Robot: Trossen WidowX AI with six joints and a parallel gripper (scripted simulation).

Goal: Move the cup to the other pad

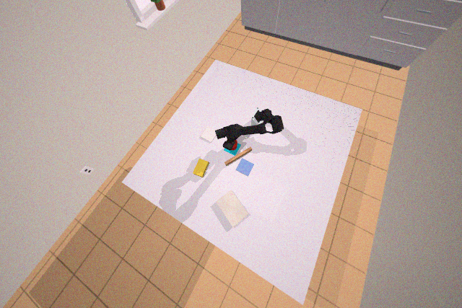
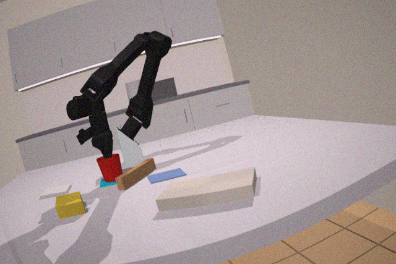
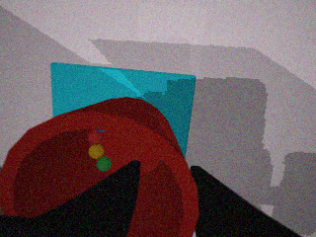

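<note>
Right now my gripper tip is 3 cm short of the red cup and 1 cm above it. Also, from my gripper tip: wooden plank 7 cm ahead, 8 cm to the left, 4 cm below; yellow marble 4 cm ahead, 1 cm to the left, 3 cm below; green marble 4 cm ahead, 2 cm to the left, 3 cm below.
</note>
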